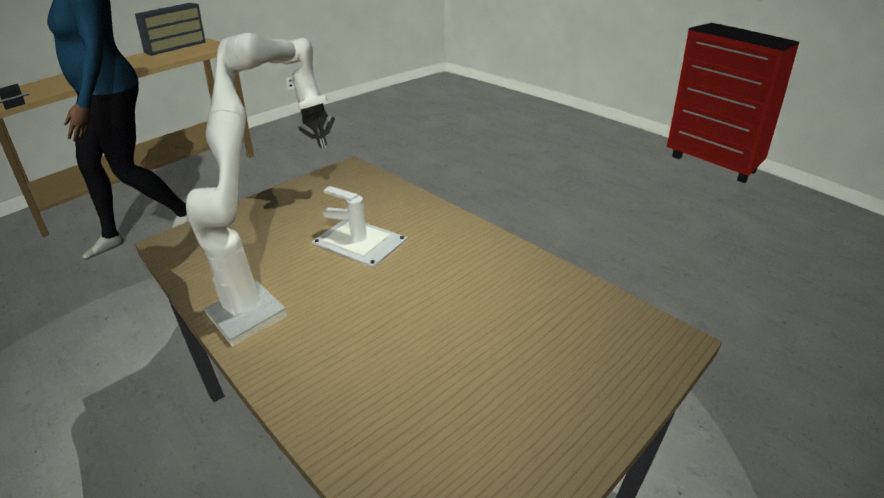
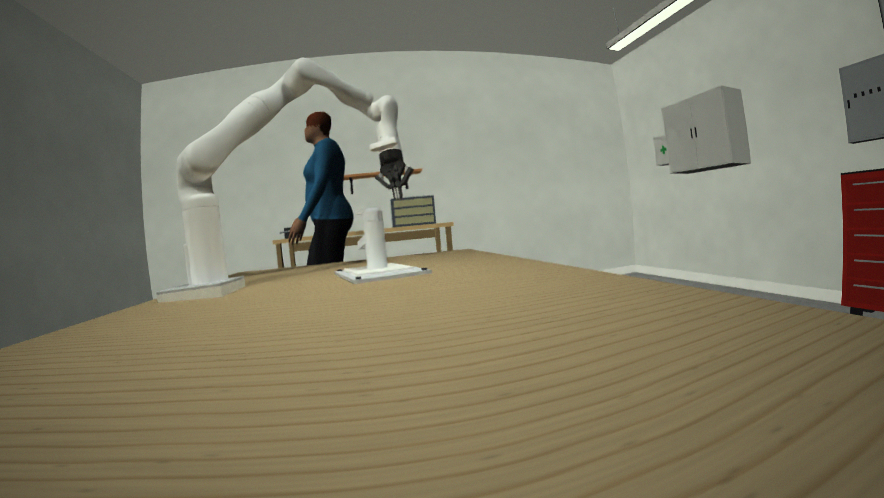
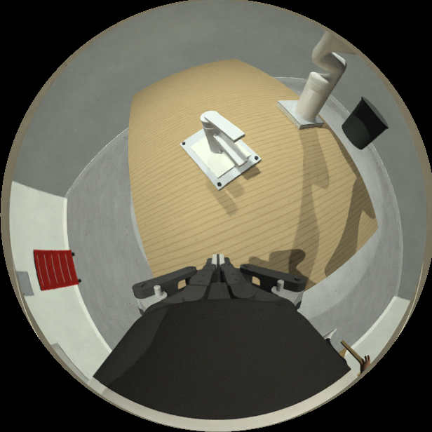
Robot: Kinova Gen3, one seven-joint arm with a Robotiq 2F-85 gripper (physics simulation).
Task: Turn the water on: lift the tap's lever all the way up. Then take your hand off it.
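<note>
A base plate (image 1: 377,255) is visible to me; the plate (image 3: 231,174) appears again there. My gripper is visible at these spots: gripper (image 1: 323,148), gripper (image 2: 398,199), gripper (image 3: 218,260).
</note>
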